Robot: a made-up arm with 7 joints. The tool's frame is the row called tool.
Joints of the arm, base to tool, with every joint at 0 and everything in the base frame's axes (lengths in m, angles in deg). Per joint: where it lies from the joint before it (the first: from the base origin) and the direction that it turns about. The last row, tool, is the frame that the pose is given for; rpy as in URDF.
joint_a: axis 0 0 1 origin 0.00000 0.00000 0.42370
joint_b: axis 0 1 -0.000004 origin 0.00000 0.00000 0.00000
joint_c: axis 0 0 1 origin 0.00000 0.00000 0.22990
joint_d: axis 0 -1 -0.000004 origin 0.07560 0.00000 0.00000
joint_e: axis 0 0.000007 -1 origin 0.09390 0.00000 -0.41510
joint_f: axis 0 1 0.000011 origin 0.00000 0.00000 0.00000
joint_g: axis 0 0.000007 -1 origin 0.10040 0.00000 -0.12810
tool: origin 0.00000 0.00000 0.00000 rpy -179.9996 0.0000 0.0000
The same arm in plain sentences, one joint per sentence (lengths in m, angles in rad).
The arm has seven revolute joints in a row. What follows holds with every joint at zero, and every direction is one of the base frame's.
The first joint sits 0.4237 m along +z from the base frame's origin and rotates about +z.
The second joint sits at the same point as the first joint and rotates about +y.
The third joint sits 0.2299 m along +z from the second joint and rotates about +z.
The fourth joint sits 0.0756 m along +x from the third joint and rotates about -y.
The fifth joint sits 0.0939 m along +x and 0.4151 m along -z from the fourth joint and rotates about -z.
The sixth joint sits at the same point as the fifth joint and rotates about +y.
The seventh joint sits 0.1004 m along +x and 0.1281 m along -z from the sixth joint and rotates about -z.
The tool frame, which is the frame that the pose is given for, sits at the same point as the seventh joint; its axes are the base frame's turned by roll -3.1416, pitch 0.0000 and yaw 0.0000 rad (as in URDF: about the fixed x, then y, then z).

